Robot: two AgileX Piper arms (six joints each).
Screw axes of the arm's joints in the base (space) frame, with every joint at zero. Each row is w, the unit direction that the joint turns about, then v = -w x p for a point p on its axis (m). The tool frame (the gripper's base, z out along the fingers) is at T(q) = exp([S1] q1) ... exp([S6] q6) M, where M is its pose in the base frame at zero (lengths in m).
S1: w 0 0 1 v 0.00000 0.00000 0.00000
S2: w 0 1 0 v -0.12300 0.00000 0.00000
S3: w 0 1 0 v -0.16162 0.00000 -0.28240
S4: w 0.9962 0 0.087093 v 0.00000 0.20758 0.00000
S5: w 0 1 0 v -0.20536 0.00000 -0.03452
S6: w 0.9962 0 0.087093 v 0.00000 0.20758 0.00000
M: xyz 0.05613 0.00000 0.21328 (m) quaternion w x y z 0.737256 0 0.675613 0
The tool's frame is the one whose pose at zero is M.
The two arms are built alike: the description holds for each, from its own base.
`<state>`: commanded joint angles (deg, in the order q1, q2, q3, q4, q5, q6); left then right.
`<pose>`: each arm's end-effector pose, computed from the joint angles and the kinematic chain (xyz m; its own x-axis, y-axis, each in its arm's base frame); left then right.
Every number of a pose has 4 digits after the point.
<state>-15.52 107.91 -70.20 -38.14 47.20 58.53 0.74 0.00 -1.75 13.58 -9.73 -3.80</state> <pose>0.3456 -0.1388 0.1852 -0.6092 0.6380 -0.4709 0.7824 0.5803 -0.2260 0.0514 -0.0029 0.2383 0.2794 0.1701 -0.9450 -0.0217 0.9850 0.1709</pose>
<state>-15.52 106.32 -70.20 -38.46 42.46 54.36 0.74 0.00 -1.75 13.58 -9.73 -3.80</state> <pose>0.3511 -0.1372 0.1965 -0.6451 0.5621 -0.5175 0.7277 0.6585 -0.1919 0.0514 -0.0029 0.2383 0.2794 0.1701 -0.9450 -0.0217 0.9850 0.1709</pose>
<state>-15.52 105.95 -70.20 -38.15 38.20 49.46 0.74 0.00 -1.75 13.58 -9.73 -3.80</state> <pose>0.3571 -0.1352 0.2000 -0.6866 0.4834 -0.5431 0.6582 0.7306 -0.1818 0.0514 -0.0029 0.2383 0.2794 0.1701 -0.9450 -0.0217 0.9850 0.1709</pose>
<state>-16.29 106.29 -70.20 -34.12 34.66 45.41 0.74 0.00 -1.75 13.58 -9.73 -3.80</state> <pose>0.3608 -0.1357 0.1972 -0.6886 0.4780 -0.5452 0.6333 0.7628 -0.1311 0.0514 -0.0029 0.2383 0.2794 0.1701 -0.9450 -0.0217 0.9850 0.1709</pose>
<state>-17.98 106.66 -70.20 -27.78 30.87 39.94 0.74 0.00 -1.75 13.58 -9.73 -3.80</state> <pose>0.3627 -0.1406 0.1943 -0.6761 0.4941 -0.5465 0.6205 0.7818 -0.0609 0.0514 -0.0029 0.2383 0.2794 0.1701 -0.9450 -0.0217 0.9850 0.1709</pose>
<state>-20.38 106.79 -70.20 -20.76 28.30 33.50 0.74 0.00 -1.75 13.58 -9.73 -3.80</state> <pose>0.3610 -0.1504 0.1932 -0.6598 0.5181 -0.5443 0.6185 0.7858 -0.0018 0.0514 -0.0029 0.2383 0.2794 0.1701 -0.9450 -0.0217 0.9850 0.1709</pose>
